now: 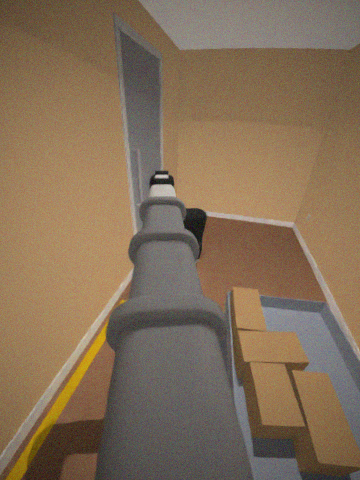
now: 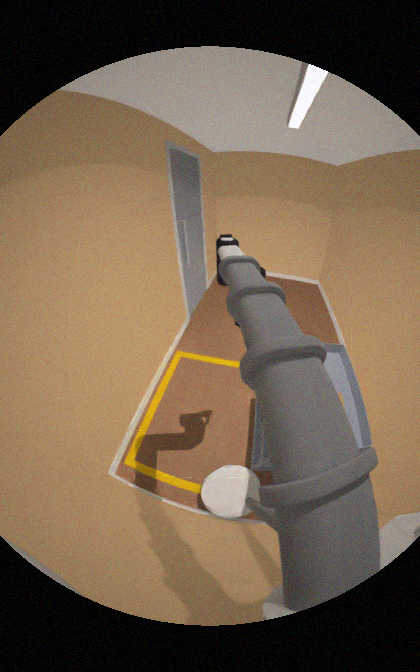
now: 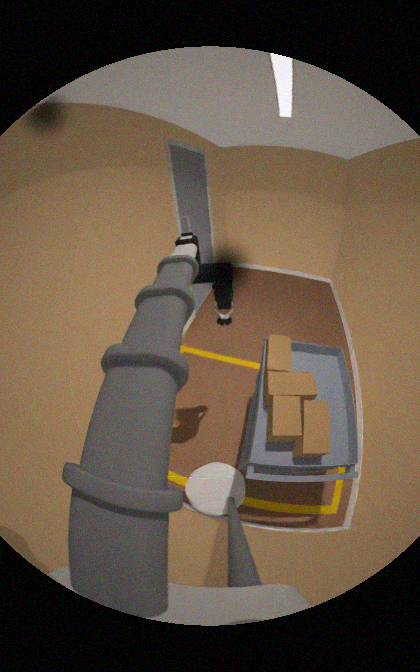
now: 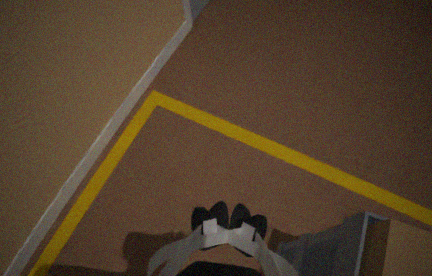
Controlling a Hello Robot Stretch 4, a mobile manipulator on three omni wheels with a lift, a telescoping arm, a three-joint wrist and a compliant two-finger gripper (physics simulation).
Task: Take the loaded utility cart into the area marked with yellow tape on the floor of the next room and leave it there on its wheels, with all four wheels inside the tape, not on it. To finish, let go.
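Places are measured from the robot's base along level axes (x back, y right, z up), in millimetres.
Pixels of known places: gripper, fingertip midpoint: (image 4: 229, 218).
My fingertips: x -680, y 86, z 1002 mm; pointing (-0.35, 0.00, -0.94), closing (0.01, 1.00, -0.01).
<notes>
Behind a point stands the place of what it marks.
The utility cart (image 1: 295, 322) {z 766, x -589, y 584 mm} (image 2: 342, 377) (image 3: 341, 415) (image 4: 325, 252) {z 444, x -697, y 368 mm} has a blue-grey tray with several brown boxes (image 1: 275, 395) {z 884, x -291, y 299 mm} (image 3: 286, 415) and stands upright by the right wall. The yellow tape (image 1: 74, 378) {z -26, x -777, y -652 mm} (image 2: 154, 408) (image 3: 220, 358) (image 4: 275, 149) {z -27, x -1203, y 286 mm} outlines an area that runs beneath the cart; its right line passes under the cart's near right corner. The wheels are hidden, so their places relative to the tape cannot be told. My gripper (image 3: 224, 321) (image 4: 229, 218) {z 1002, x -680, y 86 mm} is shut and empty, pointing down, left of the cart's far end and apart from it.
My extended arm (image 1: 170, 400) {z 1408, x -137, y -1 mm} (image 2: 310, 415) (image 3: 135, 410) reaches forward left of the cart. A grey door (image 1: 142, 110) {z 1608, x -2373, y -170 mm} (image 2: 187, 215) (image 3: 190, 195) is in the left wall. White skirting runs close along the tape's left side and along the cart's right side.
</notes>
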